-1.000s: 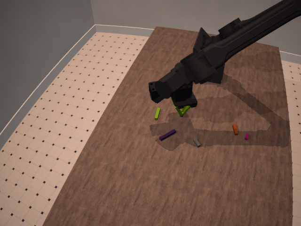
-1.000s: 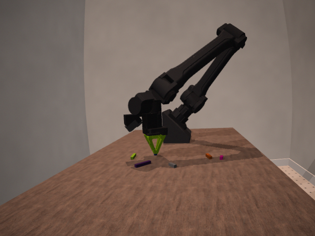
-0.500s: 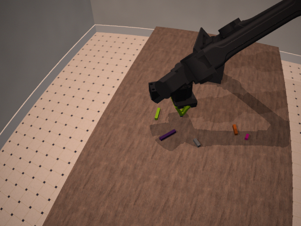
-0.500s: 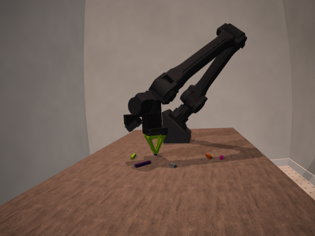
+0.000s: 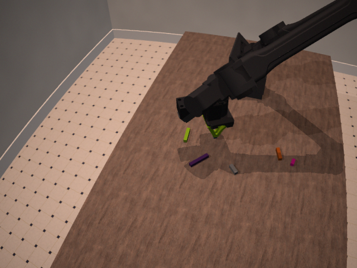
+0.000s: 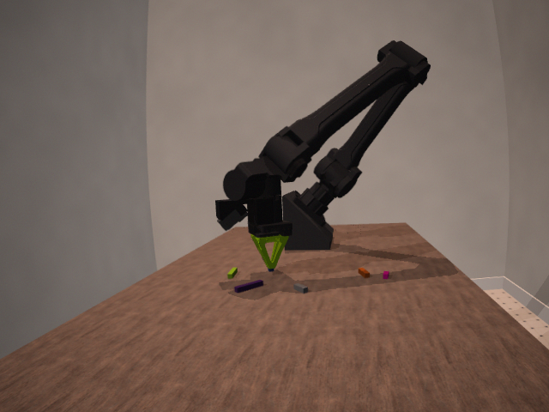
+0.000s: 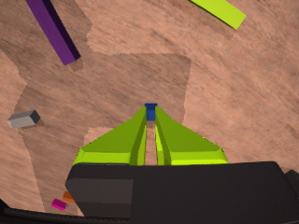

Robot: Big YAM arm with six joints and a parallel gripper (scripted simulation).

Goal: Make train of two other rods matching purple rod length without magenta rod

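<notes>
The lime rod lies 80 mm to the right of my hand and 20 mm below it. The rest, counted from my hand: grey rod (110 mm ahead, 60 mm to the left, 20 mm below); blue rod (10 mm below); purple rod (90 mm ahead, 40 mm to the right, 20 mm below).
</notes>
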